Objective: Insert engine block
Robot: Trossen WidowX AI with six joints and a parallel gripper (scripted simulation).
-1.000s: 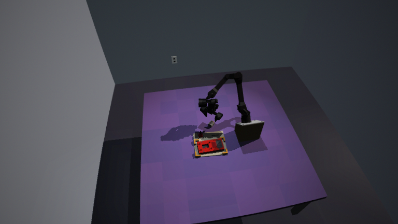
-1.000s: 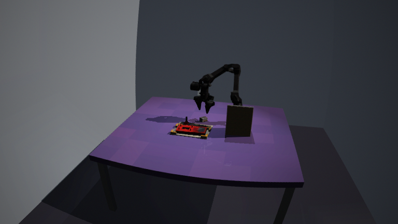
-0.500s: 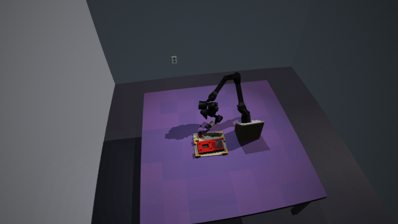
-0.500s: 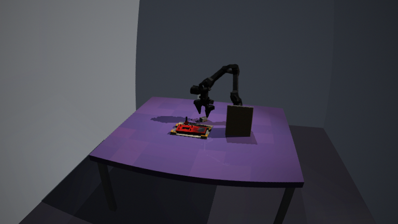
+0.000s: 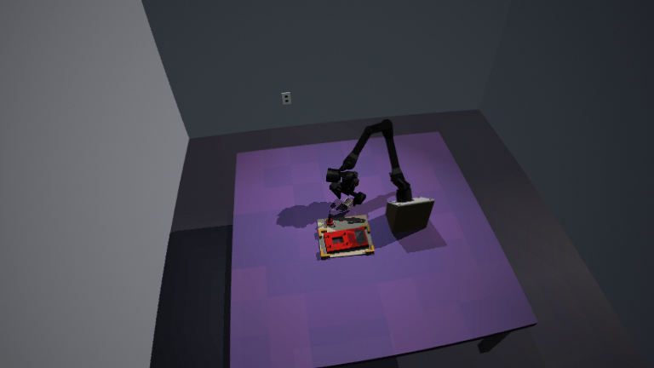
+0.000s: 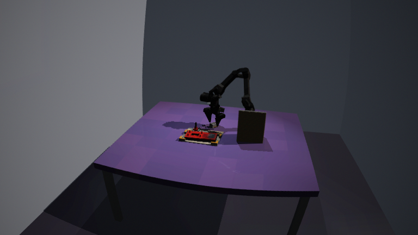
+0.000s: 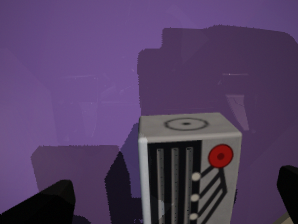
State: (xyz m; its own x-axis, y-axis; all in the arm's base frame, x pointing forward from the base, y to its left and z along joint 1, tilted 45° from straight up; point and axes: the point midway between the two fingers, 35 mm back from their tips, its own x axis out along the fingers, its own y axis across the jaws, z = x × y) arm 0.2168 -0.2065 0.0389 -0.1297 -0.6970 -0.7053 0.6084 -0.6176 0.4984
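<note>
My gripper tip is 10 mm above the engine block. From my gripper tip the other things lie so: dark upright post: 120 mm ahead, 80 mm to the left, 10 mm above.
</note>
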